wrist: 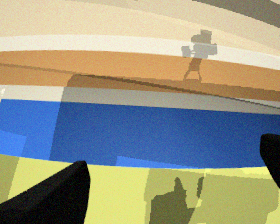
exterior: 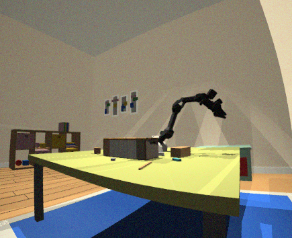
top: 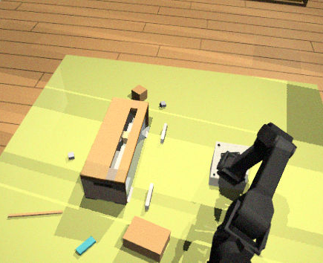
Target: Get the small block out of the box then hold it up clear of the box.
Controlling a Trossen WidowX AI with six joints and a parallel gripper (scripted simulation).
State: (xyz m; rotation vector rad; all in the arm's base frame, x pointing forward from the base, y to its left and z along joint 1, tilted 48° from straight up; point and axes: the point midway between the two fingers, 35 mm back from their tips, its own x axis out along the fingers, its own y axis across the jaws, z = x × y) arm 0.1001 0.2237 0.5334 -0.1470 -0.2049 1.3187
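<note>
The small brown block is 230 mm ahead of my gripper tip, 670 mm to the right of it and 170 mm below it. Also, from my gripper tip: wooden stick 500 mm ahead, 390 mm to the right, 250 mm below; then brown box 140 mm ahead, 310 mm to the right, 230 mm below; then teal block 320 mm ahead, 290 mm to the right, 250 mm below.
</note>
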